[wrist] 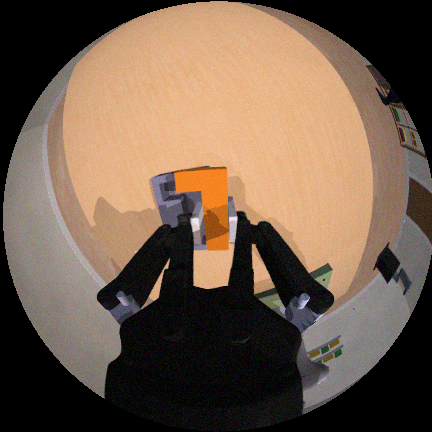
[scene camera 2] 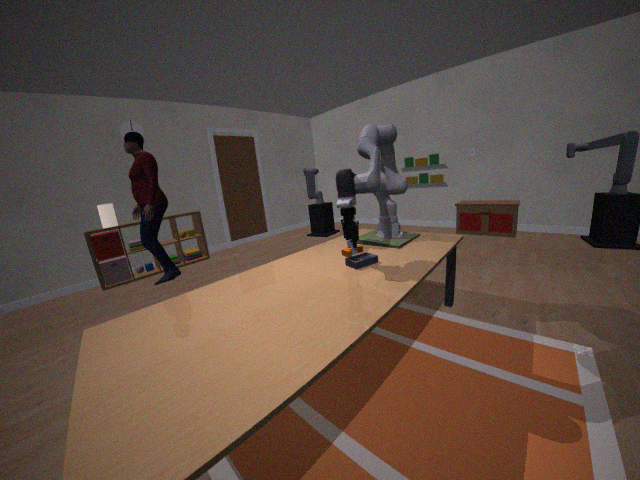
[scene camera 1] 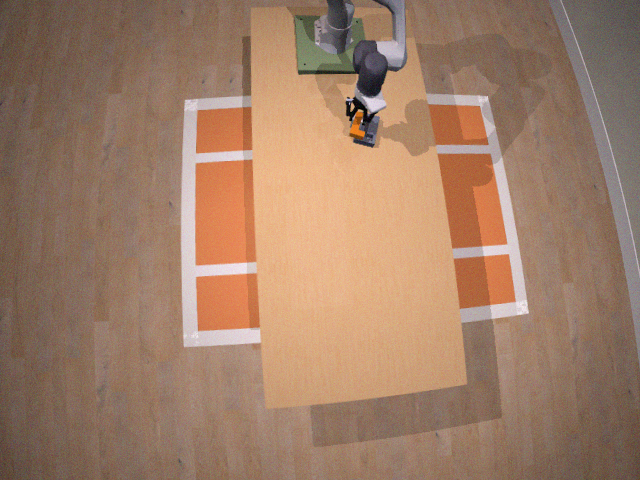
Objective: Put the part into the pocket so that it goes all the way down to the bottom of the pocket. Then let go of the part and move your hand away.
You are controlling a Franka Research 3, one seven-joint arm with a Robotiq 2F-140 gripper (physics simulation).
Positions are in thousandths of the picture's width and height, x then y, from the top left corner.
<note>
My gripper (wrist: 501, 478) carries an orange L-shaped part (wrist: 492, 420); nothing else touches it. Also in view: a pocket block (wrist: 395, 471).
</note>
